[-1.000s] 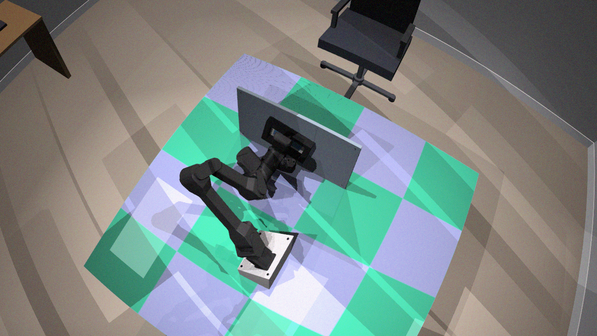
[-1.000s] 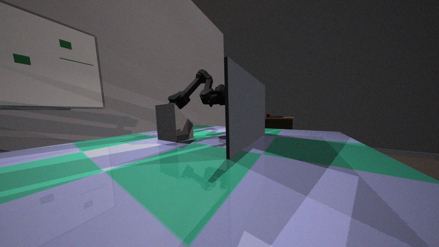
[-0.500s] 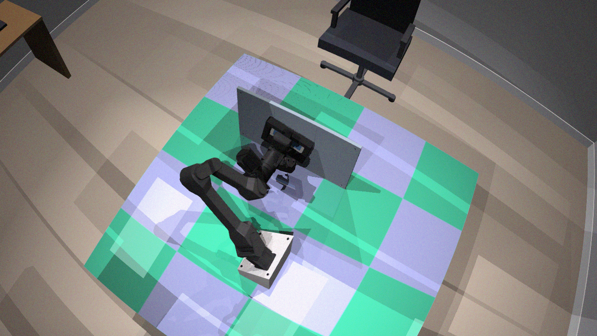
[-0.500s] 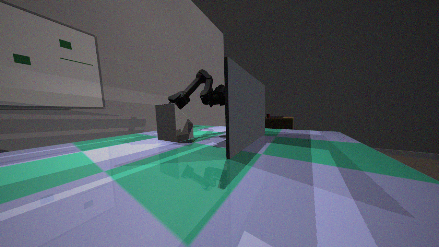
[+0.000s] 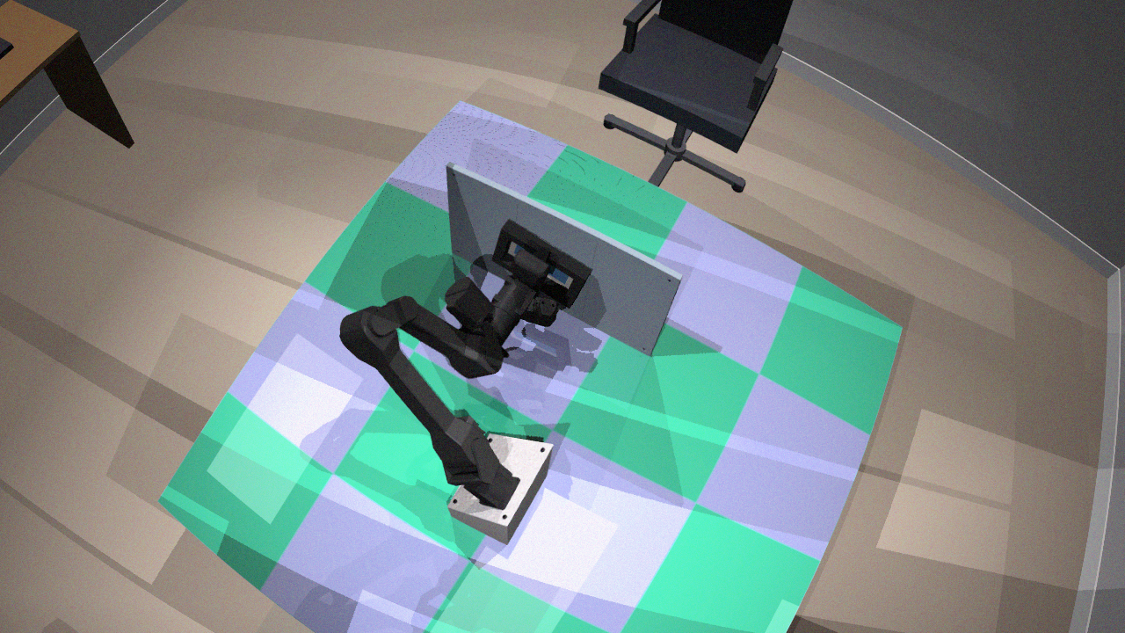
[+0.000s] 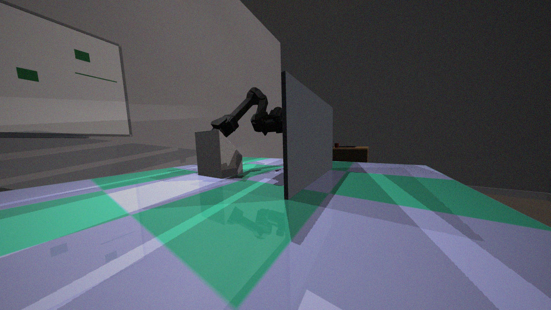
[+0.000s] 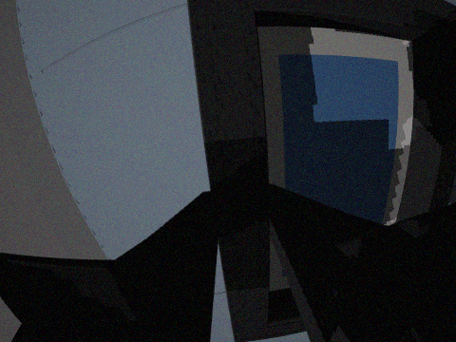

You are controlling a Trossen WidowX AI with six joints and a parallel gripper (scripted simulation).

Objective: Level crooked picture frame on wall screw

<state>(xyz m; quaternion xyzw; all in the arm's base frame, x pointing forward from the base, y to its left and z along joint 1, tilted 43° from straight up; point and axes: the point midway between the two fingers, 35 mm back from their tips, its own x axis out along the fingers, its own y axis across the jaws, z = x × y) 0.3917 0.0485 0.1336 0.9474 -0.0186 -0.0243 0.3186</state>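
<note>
My gripper tip is now 10 mm short of the picture frame, 10 mm to the right of it and 50 mm above it. The rest, counted from my gripper tip: wall panel 20 mm ahead, 10 mm to the right, 60 mm below.
</note>
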